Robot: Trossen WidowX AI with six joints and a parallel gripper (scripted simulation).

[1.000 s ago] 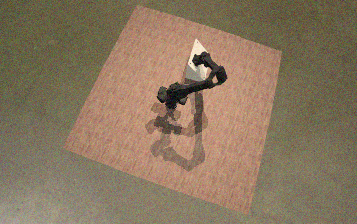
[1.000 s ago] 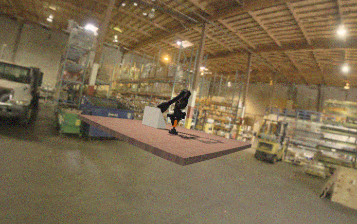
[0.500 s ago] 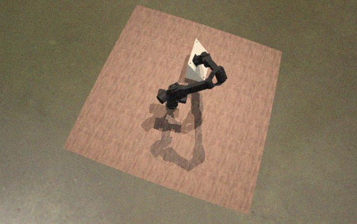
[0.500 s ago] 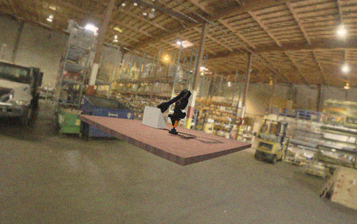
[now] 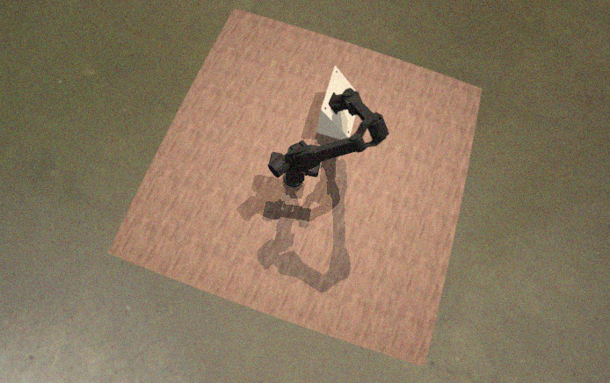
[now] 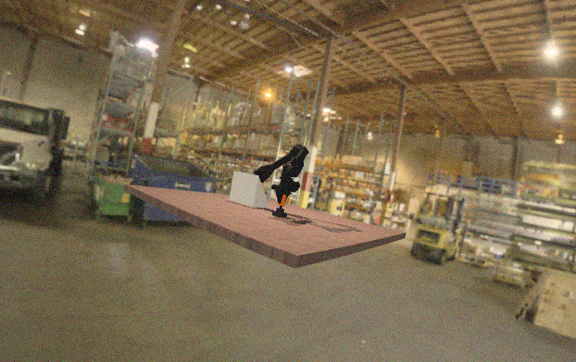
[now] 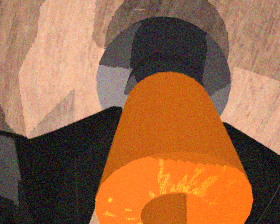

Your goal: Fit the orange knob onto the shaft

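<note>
The orange knob lies 2 cm above my gripper tip. From my gripper tip the other things lie so: dark D-shaped shaft: 4 cm below.
</note>
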